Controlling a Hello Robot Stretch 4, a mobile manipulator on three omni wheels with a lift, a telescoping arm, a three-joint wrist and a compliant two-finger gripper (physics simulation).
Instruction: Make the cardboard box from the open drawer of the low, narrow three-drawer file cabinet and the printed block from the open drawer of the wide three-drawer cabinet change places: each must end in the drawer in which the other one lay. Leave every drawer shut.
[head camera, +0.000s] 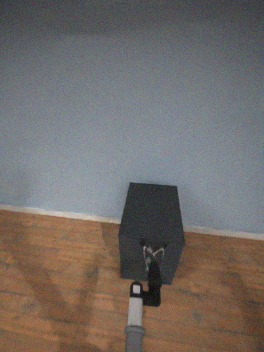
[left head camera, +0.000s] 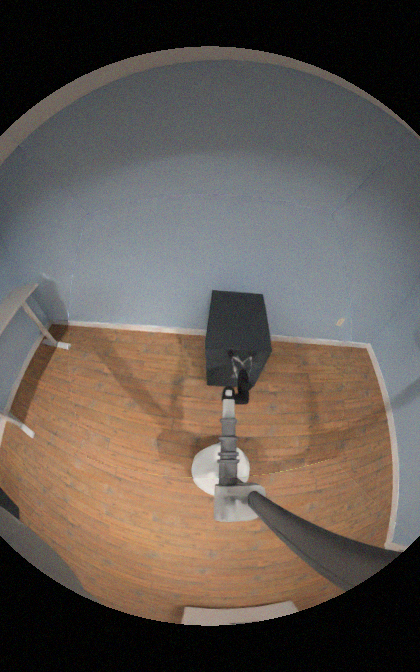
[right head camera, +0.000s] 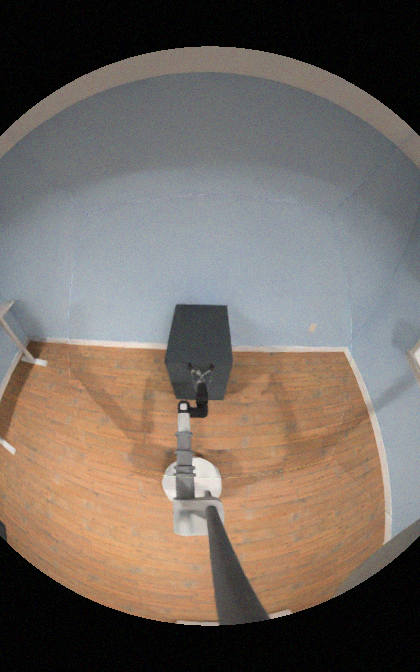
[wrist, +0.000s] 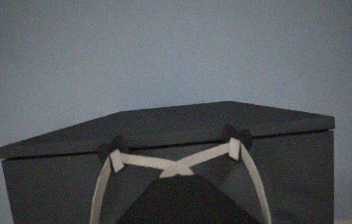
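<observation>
A low, narrow, dark grey cabinet (head camera: 152, 210) (left head camera: 237, 315) (right head camera: 201, 327) (wrist: 295, 170) stands against the blue wall. Its front shows no pulled-out drawer; its lower front is partly hidden by the gripper and wrist in the head views. My gripper (head camera: 154, 244) (left head camera: 241, 352) (right head camera: 201, 366) (wrist: 173, 142) is open, with its two dark fingertips wide apart and nothing between them. It is at the upper front of the cabinet, by the top drawer's upper edge; whether the tips touch the front cannot be told. The cardboard box, the printed block and the wide cabinet do not show clearly in any view.
In the left head view, a pale table-like piece (left head camera: 17, 305) with white feet stands at the left, a dark object (left head camera: 7, 506) shows at the lower left edge, and a white object (left head camera: 240, 614) at the bottom edge. The wall rises directly behind the cabinet.
</observation>
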